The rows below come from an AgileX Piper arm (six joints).
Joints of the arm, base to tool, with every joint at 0 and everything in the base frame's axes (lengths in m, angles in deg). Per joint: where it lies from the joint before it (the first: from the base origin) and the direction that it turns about. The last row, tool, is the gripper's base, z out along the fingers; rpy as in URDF.
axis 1: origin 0 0 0.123 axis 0 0 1
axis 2: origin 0 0 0 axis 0 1 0
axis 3: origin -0.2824 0 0.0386 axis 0 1 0
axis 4: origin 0.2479 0 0.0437 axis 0.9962 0 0.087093
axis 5: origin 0 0 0 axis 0 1 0
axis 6: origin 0.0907 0 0.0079 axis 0.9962 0 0.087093
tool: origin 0 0 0 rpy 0 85.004 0
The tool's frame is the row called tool.
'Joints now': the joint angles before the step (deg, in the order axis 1, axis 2, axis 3, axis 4, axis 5, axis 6). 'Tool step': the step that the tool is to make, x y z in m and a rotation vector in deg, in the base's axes. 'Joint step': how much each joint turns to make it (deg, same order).
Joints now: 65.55, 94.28, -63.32, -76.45, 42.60, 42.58
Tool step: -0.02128, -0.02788, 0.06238, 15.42, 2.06, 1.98
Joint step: 0.01, -11.91, 0.00, 7.24, -4.84, -0.21
